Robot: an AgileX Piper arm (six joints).
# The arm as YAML. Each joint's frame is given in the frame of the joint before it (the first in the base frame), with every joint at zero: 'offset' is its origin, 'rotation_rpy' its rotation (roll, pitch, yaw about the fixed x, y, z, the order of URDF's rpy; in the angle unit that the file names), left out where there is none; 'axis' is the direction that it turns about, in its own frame. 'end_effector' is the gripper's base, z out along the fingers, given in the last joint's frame.
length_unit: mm
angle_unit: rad
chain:
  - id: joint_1
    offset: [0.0, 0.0, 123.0]
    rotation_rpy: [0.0, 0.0, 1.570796]
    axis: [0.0, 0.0, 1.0]
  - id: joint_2
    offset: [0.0, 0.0, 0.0]
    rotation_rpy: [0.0, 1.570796, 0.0]
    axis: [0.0, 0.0, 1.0]
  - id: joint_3
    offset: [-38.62, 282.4, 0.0]
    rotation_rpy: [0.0, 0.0, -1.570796]
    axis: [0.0, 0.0, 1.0]
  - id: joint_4
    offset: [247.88, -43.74, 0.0]
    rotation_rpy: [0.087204, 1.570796, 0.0]
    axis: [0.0, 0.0, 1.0]
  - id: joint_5
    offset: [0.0, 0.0, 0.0]
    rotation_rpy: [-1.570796, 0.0, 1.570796]
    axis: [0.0, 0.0, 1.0]
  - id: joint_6
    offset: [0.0, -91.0, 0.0]
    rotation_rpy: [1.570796, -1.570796, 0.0]
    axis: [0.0, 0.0, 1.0]
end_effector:
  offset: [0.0, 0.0, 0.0]
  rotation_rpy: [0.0, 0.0, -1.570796]
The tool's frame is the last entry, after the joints.
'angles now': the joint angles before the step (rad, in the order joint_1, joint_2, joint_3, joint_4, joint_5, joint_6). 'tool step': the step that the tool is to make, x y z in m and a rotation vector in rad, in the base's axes. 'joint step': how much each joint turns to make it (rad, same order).
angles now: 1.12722 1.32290 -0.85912 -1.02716 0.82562 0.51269
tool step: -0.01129 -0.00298 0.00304 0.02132 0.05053 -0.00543
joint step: 0.02998 -0.03211 0.00168 0.08097 0.02912 -0.02571
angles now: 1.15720 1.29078 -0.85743 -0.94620 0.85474 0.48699
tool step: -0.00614 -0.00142 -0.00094 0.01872 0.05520 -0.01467
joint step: 0.01101 -0.01213 0.00006 0.07217 0.01411 -0.01356
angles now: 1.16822 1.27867 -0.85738 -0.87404 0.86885 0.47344
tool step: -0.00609 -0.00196 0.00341 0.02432 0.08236 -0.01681
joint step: 0.00034 -0.01701 -0.01949 0.12001 0.02441 -0.05274
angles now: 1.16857 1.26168 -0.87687 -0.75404 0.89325 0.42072
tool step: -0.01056 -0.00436 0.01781 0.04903 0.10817 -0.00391
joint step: -0.00003 -0.04377 -0.05852 0.17751 0.06267 -0.10164
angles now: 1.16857 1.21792 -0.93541 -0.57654 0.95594 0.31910
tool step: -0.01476 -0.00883 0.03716 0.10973 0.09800 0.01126
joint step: 0.00000 -0.07144 -0.10503 0.17991 0.08853 -0.08974
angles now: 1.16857 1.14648 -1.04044 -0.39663 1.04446 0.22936
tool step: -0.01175 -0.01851 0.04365 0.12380 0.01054 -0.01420
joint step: 0.00056 -0.07887 -0.11177 0.06264 0.08228 -0.01239
